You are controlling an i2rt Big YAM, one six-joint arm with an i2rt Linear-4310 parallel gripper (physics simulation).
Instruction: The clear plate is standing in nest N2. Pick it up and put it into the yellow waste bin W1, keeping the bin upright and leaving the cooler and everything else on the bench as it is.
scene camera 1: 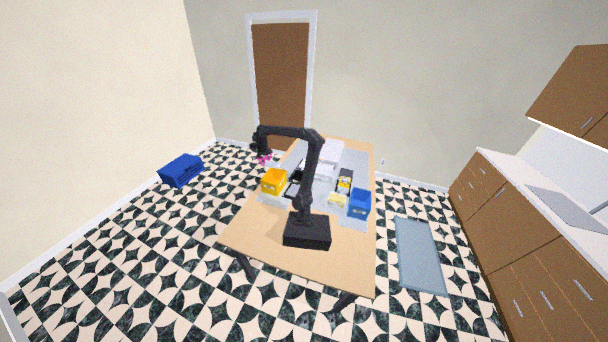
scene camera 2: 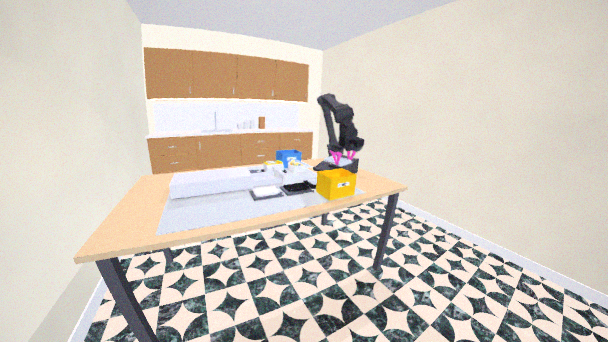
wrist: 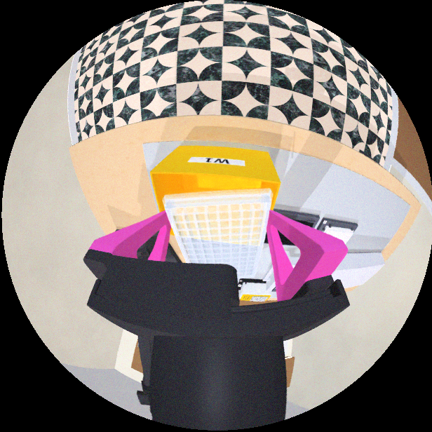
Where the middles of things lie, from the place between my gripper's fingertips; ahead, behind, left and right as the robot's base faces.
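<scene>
Yellow waste bin W1 [scene camera 2: 332, 184]: 3 cm behind my hand, 6 cm to the right of it, 13 cm below it.
</scene>
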